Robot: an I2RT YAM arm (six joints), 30 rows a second.
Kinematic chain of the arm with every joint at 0, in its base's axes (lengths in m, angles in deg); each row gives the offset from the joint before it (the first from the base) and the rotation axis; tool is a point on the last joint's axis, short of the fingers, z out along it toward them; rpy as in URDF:
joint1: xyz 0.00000 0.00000 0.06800 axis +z
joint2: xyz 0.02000 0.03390 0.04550 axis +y
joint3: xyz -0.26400 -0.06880 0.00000 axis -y
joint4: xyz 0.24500 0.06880 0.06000 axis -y
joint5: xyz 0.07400 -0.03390 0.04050 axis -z
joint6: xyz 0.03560 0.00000 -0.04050 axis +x
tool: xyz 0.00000 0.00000 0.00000 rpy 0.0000 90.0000 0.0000
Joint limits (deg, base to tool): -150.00..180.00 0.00..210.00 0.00..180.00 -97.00..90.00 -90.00..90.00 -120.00..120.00
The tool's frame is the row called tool.
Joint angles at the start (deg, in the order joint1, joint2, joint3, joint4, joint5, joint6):
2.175 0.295 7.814 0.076 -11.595 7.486
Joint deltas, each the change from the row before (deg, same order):
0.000 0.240 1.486 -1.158 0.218 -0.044
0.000 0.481 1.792 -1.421 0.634 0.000
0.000 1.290 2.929 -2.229 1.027 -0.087
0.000 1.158 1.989 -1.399 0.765 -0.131
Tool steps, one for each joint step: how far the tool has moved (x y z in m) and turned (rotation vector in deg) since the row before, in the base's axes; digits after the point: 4 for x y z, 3 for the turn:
-0.0020 -0.0002 0.0064 -0.010 -0.097 -0.222
-0.0021 -0.0005 0.0073 0.080 0.113 -0.628
-0.0026 -0.0007 0.0114 0.023 0.576 -1.030
-0.0011 -0.0005 0.0076 -0.060 0.545 -0.775

